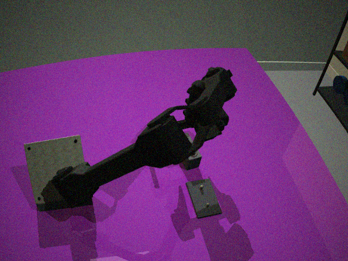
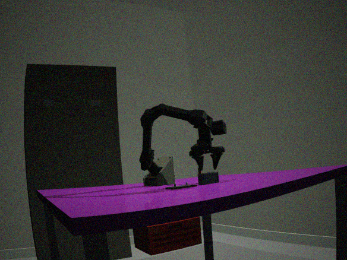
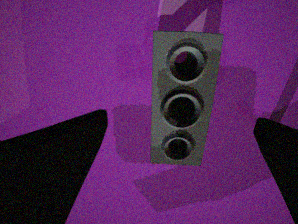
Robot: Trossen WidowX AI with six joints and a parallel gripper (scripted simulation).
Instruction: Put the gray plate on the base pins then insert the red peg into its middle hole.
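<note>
Right now my gripper tip is 3 cm above the gray plate. The rest, counted from my gripper tip: flat base: 15 cm to the right, 6 cm below; then red peg: 11 cm behind, 3 cm to the left, 3 cm below.
</note>
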